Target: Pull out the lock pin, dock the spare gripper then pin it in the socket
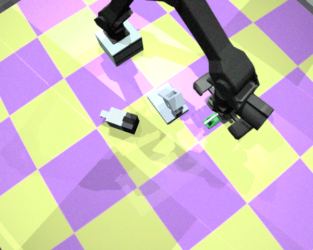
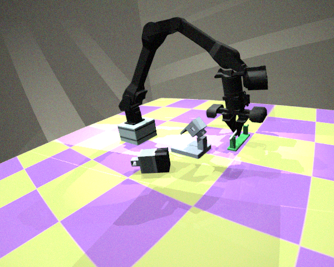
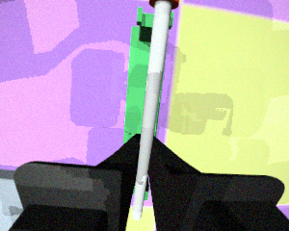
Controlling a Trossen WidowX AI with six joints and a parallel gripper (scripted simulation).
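Now: the green rack 2 cm to the left of my gripper tip and 1 cm below it. Also, from my gripper tip: spare gripper: 25 cm to the right, 16 cm behind; then grey mount: 11 cm behind, 10 cm to the right, 2 cm above.
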